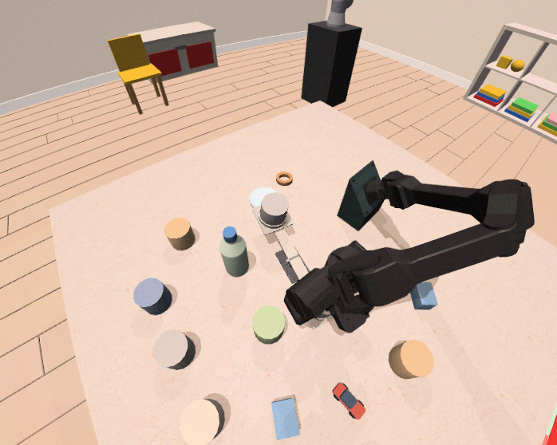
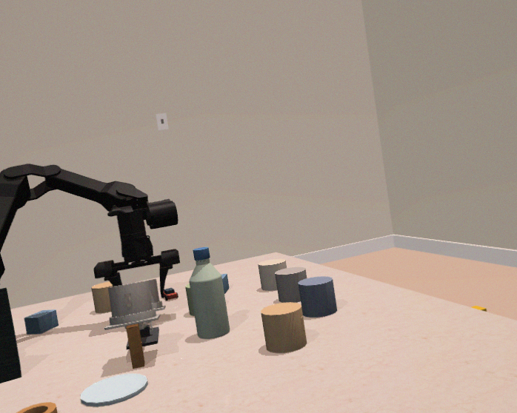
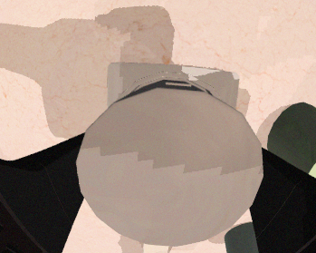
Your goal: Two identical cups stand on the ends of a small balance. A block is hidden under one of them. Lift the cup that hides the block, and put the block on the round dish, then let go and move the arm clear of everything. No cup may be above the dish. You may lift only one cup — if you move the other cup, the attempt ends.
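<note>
My gripper tip is 10 mm above the pale block. From my gripper tip the other things lie so: balance (130 mm to the right, 30 mm behind, 10 mm below); green cylinder (110 mm ahead, 60 mm to the right, 10 mm below); red toy car (170 mm to the left, 100 mm ahead, 30 mm below).
</note>
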